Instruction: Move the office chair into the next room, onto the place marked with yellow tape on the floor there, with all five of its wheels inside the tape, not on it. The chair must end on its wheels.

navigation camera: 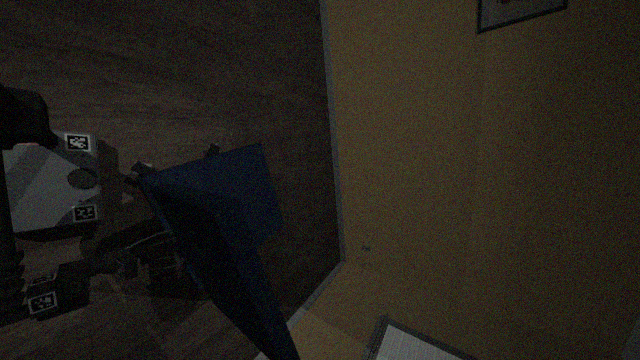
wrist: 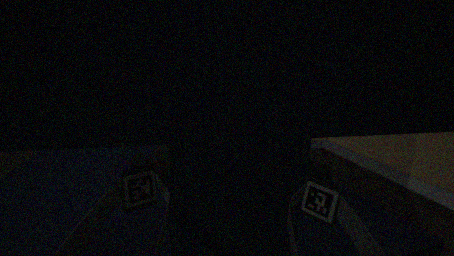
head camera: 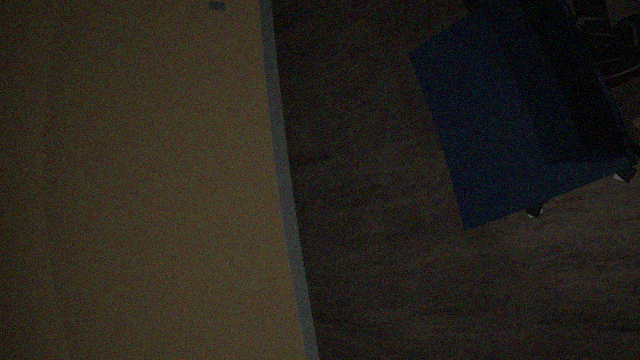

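Where they show: robot's base, origin of its link: [navigation camera: 82, 176].
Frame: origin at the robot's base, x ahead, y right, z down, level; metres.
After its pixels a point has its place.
Observation:
The frames are very dark. The blue office chair [head camera: 483, 134] {x 0.506, y 0.066, z -0.470 m} [navigation camera: 227, 186] {x 0.396, y 0.042, z -0.470 m} stands on the wooden floor near a yellow wall. Two of its wheels [head camera: 534, 209] {x 0.506, y -0.146, z -0.107 m} [navigation camera: 213, 148] {x 0.501, y -0.144, z -0.107 m} show under the seat's edge. In the wrist view my gripper [wrist: 226, 163] {x 0.247, y 0.211, z -0.554 m} has its two marker-tagged fingers on either side of a dark upright part of the chair, which fills the gap between them. The blue seat [wrist: 53, 183] shows at the lower left there. My arm [navigation camera: 138, 240] {x 0.093, y 0.161, z -0.559 m} reaches to the chair's back from the left in the navigation view.
A yellow wall [head camera: 133, 178] {x 2.001, y -0.010, z -0.920 m} [navigation camera: 448, 155] {x 1.978, y -0.143, z -1.217 m} [wrist: 405, 155] with a grey baseboard [head camera: 281, 178] {x 1.981, y -0.049, z -0.062 m} runs beside the chair and turns a corner [navigation camera: 343, 259] {x 2.217, y 1.304, z -0.054 m}. Framed pictures [navigation camera: 513, 15] {x 1.791, y -1.079, z -1.562 m} hang on it, and another frame [navigation camera: 409, 344] {x 1.569, y 1.465, z -1.059 m} shows at the bottom edge.

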